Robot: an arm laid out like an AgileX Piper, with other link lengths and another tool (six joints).
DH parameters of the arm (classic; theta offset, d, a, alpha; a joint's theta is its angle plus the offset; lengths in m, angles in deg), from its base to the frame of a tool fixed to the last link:
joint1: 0 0.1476 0 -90
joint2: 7.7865 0 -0.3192 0
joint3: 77.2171 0 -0.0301 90
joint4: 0 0.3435 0 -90
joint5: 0 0 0 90
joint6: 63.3 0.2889 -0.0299 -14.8
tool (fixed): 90 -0.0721 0 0
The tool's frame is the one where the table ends.
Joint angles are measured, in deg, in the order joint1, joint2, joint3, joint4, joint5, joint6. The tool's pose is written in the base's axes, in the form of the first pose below.
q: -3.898, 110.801, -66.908, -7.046, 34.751, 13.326
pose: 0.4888 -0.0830 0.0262 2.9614 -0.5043 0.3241
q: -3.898, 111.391, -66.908, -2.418, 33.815, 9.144
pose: 0.4918 -0.0731 0.0199 3.0055 -0.5229 0.3223
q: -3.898, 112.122, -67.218, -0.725, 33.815, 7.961
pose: 0.4926 -0.0695 0.0147 3.0269 -0.5222 0.3126
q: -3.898, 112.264, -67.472, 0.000, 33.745, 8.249
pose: 0.4940 -0.0679 0.0147 3.0375 -0.5292 0.2943
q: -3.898, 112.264, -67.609, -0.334, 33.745, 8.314
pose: 0.4950 -0.0687 0.0156 3.0320 -0.5299 0.2997
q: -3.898, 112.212, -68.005, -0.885, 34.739, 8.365
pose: 0.4943 -0.0700 0.0178 3.0282 -0.5184 0.3068
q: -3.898, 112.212, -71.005, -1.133, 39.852, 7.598
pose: 0.4967 -0.0711 0.0314 3.0355 -0.4811 0.3176
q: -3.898, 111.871, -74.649, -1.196, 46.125, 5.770
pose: 0.4991 -0.0720 0.0519 3.0435 -0.4404 0.3439
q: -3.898, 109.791, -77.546, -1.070, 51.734, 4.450
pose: 0.4998 -0.0721 0.0844 3.0450 -0.4285 0.3631
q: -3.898, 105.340, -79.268, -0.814, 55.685, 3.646
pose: 0.4983 -0.0714 0.1316 3.0275 -0.4638 0.3816
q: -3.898, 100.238, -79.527, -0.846, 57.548, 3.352
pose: 0.4923 -0.0711 0.1762 2.9947 -0.5175 0.4017
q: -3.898, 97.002, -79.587, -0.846, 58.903, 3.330
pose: 0.4853 -0.0707 0.2030 2.9766 -0.5476 0.4109
